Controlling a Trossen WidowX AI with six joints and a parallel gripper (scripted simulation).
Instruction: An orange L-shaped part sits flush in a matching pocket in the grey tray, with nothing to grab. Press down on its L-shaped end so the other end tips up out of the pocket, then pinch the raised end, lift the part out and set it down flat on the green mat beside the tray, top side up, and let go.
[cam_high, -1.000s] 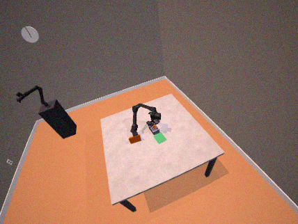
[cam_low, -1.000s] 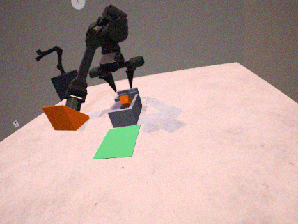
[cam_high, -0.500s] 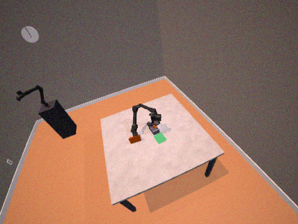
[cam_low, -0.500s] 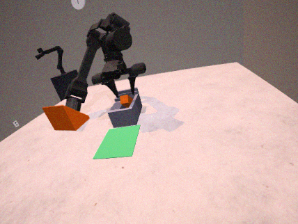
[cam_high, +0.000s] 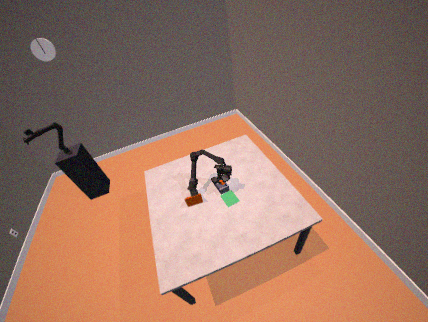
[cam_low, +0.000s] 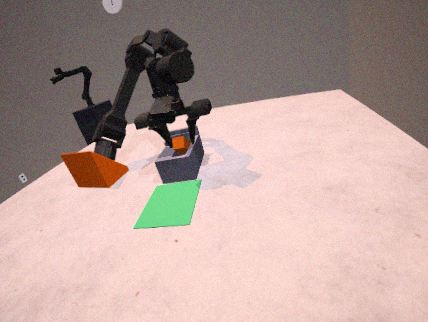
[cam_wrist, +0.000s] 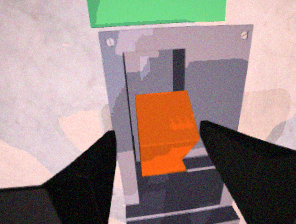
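The orange L-shaped part is 3 cm to the left of my gripper tip, 3 cm below it and 2 cm behind it. Also, from my gripper tip: green mat (14 cm to the right, 8 cm below).
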